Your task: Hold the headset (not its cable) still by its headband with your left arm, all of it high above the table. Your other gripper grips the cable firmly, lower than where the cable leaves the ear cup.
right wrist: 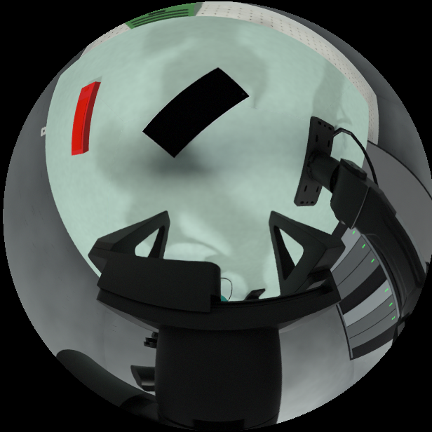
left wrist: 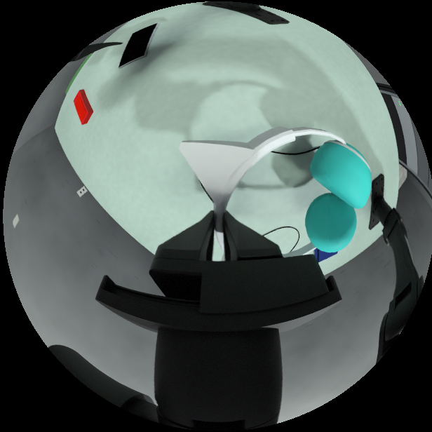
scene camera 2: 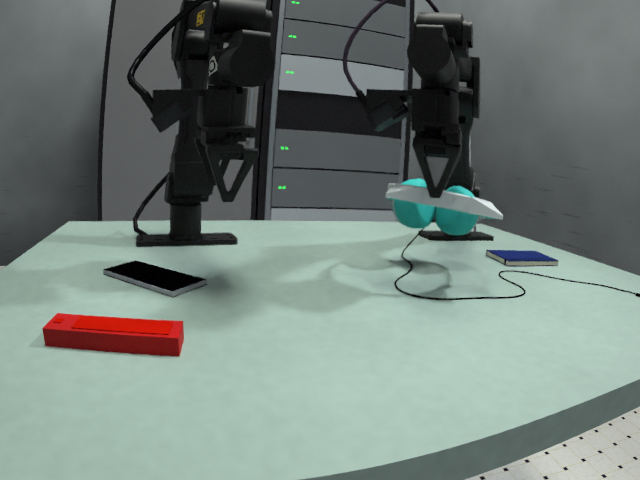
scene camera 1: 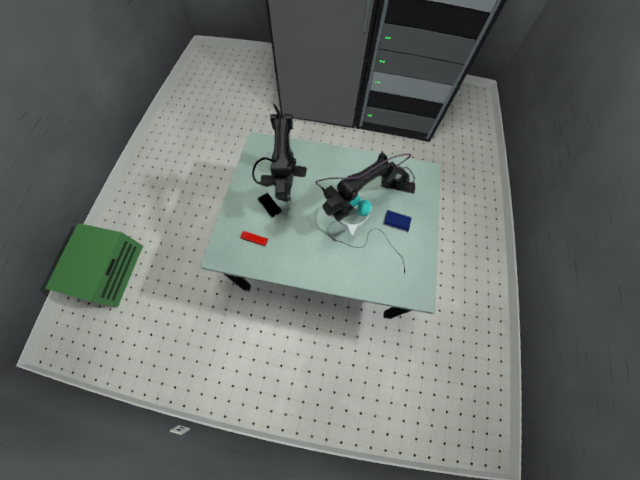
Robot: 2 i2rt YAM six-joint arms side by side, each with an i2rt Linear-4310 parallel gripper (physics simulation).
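Observation:
The headset's white headband (scene camera 1: 353, 227) (scene camera 2: 478, 206) (left wrist: 210, 156) is held above the table, roughly level, in my left gripper (scene camera 2: 436, 193) (left wrist: 218, 215), which is shut on it. Its two teal ear cups (scene camera 1: 364, 207) (scene camera 2: 456, 221) (left wrist: 331, 223) hang at the band's far end, toward the left arm's base. The thin black cable (scene camera 1: 356, 246) (scene camera 2: 439, 298) (left wrist: 286, 227) drops from behind the cups in scene camera 2 and lies curved on the table; its exit is hidden. My right gripper (scene camera 2: 227, 198) (right wrist: 218, 216) is open and empty, above the table, well left of the headset and cable.
A black phone (scene camera 1: 269, 205) (scene camera 2: 155, 277) (left wrist: 139, 45) (right wrist: 196, 111) lies near the right gripper. A red box (scene camera 1: 254, 238) (scene camera 2: 113, 335) (left wrist: 83, 107) (right wrist: 85, 120) lies toward the front left. A blue notebook (scene camera 1: 397, 220) (scene camera 2: 522, 257) lies right of the headset.

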